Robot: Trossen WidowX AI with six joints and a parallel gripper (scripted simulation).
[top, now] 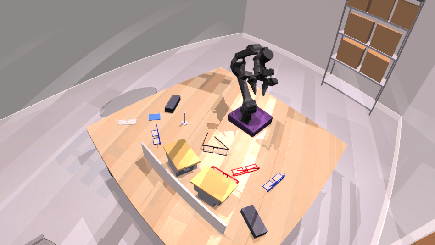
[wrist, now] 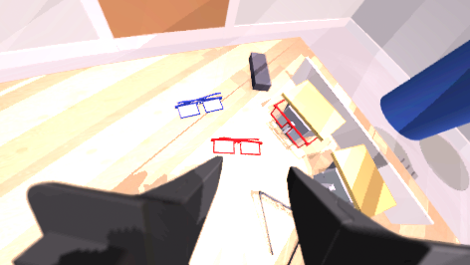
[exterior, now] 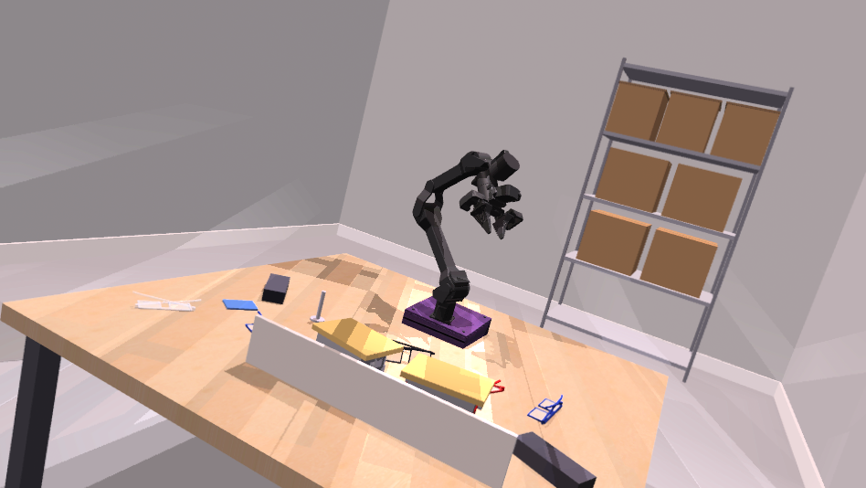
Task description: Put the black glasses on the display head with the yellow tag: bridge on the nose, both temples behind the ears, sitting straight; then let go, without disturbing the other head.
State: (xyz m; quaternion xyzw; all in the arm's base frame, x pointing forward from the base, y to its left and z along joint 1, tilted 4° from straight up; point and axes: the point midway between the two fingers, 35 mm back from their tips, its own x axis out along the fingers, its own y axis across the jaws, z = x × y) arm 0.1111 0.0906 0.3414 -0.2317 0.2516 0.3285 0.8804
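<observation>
My gripper tip is now 9 cm short of the post, 40 cm to the left of it and 33 cm above it. The rest, counted from my gripper tip: blue card: 18 cm ahead, 58 cm to the right, 35 cm below; then wall panel: 48 cm ahead, 8 cm to the right, 30 cm below.
</observation>
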